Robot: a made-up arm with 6 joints.
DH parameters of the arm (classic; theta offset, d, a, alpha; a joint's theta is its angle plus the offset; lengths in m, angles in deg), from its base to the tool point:
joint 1: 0 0.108 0 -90
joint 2: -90 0 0.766 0
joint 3: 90 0.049 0 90
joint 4: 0 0.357 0 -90
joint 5: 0 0 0 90
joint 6: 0 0.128 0 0
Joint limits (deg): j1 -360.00..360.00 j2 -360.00..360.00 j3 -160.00..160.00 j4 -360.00..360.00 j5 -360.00..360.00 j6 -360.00..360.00
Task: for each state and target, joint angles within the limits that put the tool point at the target. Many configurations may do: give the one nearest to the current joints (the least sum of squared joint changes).
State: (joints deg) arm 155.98 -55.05 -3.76 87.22 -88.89 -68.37
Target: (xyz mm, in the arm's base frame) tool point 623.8 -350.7 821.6
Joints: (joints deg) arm 145.67 -33.36 -37.27 76.32 -116.62 -68.37
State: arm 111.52 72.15 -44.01 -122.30 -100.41 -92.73
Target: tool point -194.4 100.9 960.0
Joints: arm 104.50 31.38 -91.04 -110.84 -107.74 -92.73
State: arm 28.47 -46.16 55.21 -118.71 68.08 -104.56
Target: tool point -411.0 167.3 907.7
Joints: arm -29.46 -55.40 90.14 -115.97 66.42 -104.56
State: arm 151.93 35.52 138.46 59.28 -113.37 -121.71
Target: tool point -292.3 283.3 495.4
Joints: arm 143.99 25.55 150.54 64.05 -112.55 -121.71
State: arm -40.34 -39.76 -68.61 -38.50 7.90 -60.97
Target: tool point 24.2 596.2 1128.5
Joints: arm -88.45 -15.22 -40.63 -37.02 6.50 -60.97
